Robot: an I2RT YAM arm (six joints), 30 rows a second.
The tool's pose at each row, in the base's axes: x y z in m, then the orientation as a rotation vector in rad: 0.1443, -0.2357, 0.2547, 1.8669, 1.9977, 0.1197; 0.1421, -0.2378, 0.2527, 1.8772, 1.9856, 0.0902; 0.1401, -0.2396, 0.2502, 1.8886, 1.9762, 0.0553; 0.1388, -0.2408, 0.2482, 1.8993, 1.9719, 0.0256; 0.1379, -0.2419, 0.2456, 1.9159, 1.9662, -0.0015; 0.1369, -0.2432, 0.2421, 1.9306, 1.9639, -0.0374; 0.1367, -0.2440, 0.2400, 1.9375, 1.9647, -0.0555; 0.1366, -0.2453, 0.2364, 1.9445, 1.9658, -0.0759
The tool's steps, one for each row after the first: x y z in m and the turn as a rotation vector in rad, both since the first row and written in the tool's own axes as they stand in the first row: -0.0015, -0.0029, 0.0015, 0.0145, -0.0180, 0.0067; -0.0026, -0.0058, 0.0035, 0.0338, -0.0363, 0.0120; -0.0033, -0.0078, 0.0051, 0.0527, -0.0490, 0.0154; -0.0038, -0.0096, 0.0074, 0.0729, -0.0586, 0.0230; -0.0042, -0.0119, 0.0105, 0.0983, -0.0708, 0.0267; -0.0045, -0.0128, 0.0126, 0.1118, -0.0758, 0.0274; -0.0049, -0.0143, 0.0161, 0.1267, -0.0816, 0.0278
